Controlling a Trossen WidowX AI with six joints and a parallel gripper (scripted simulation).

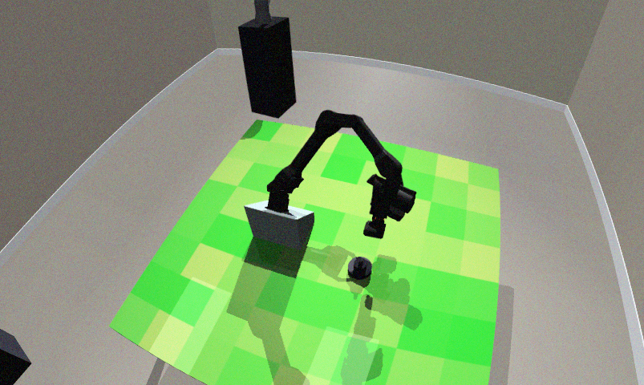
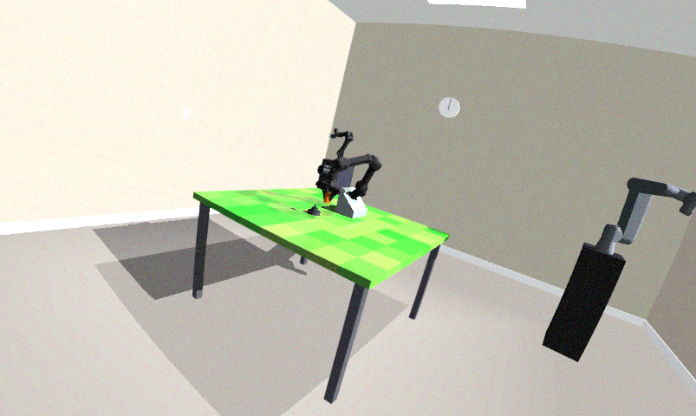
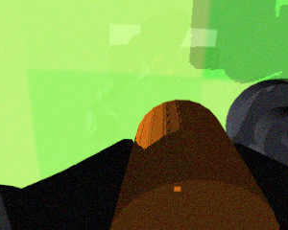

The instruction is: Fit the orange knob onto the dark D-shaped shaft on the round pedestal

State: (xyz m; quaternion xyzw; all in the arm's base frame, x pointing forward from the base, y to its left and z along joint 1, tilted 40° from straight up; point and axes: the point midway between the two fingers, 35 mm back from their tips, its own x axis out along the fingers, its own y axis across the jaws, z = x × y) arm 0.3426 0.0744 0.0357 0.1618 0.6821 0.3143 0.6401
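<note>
Right now the round pedestal is 10 mm behind my gripper tip, 100 mm to the right of it and 90 mm below it. Also, from my gripper tip: orange knob: 20 mm above.
</note>
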